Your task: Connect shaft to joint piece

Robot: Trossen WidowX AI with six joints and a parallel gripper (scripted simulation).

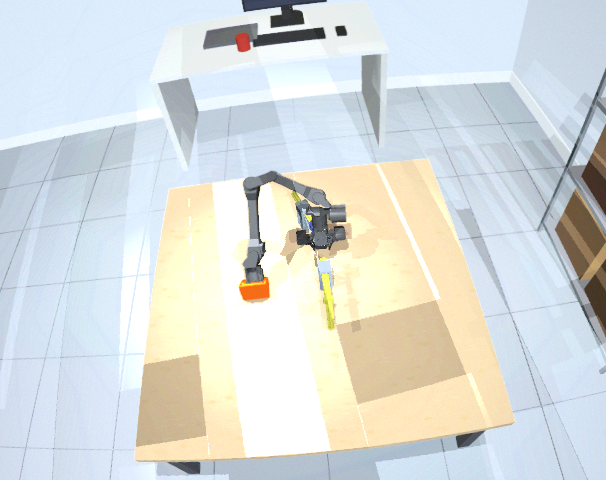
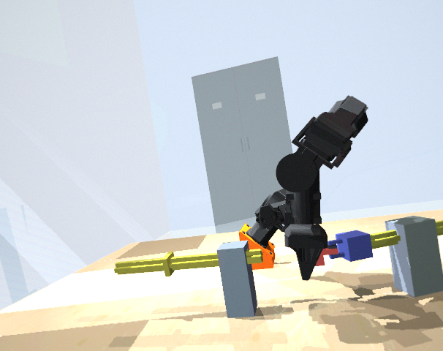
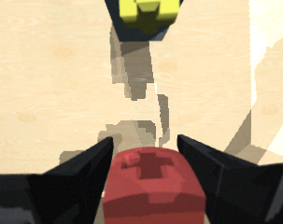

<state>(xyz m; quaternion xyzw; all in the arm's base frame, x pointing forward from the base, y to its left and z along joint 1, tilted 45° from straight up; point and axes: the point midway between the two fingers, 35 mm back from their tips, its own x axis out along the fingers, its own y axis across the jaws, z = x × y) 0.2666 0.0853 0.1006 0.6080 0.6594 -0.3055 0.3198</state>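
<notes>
Right now the red joint piece is 2 cm to the left of my gripper tip and 4 cm above it.
</notes>
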